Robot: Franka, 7 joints.
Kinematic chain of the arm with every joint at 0, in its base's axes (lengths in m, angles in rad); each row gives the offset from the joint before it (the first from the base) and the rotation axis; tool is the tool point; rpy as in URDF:
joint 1: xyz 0 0 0.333 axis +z
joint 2: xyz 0 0 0 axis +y
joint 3: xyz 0 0 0.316 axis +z
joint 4: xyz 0.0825 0 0 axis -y
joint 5: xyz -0.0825 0 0.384 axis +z
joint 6: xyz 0 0 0 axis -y
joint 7: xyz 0.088 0 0 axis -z
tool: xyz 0 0 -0.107 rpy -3.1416 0 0
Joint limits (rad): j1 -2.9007..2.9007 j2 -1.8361..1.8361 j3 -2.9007..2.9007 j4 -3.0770..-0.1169 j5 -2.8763..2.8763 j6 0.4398..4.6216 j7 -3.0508..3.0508
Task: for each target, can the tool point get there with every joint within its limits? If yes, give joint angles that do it. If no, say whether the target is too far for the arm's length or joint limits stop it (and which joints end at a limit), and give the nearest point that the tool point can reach.
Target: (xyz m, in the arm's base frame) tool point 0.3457 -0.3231 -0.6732
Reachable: no: too far | nearest point 0.2922 -0.2731 -0.3478 | short by 0.334 m
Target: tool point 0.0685 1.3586 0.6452
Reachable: no: too far | nearest point 0.0421 0.8351 0.5249 | short by 0.538 m
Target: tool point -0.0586 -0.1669 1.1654
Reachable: yes | joints -0.6550 -0.1935 -0.5071 -0.5725 -2.1221 2.0813 1.7206
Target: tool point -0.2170 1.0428 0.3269
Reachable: no: too far | nearest point -0.1748 0.8399 0.3281 | short by 0.207 m
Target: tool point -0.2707 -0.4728 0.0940
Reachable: yes | joints -1.2467 1.4131 -0.6896 -1.6403 -1.1936 1.0078 2.4121
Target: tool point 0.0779 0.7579 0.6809
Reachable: yes | joints 2.0536 0.9894 -1.4579 -0.9004 -0.4204 2.6355 -0.5793
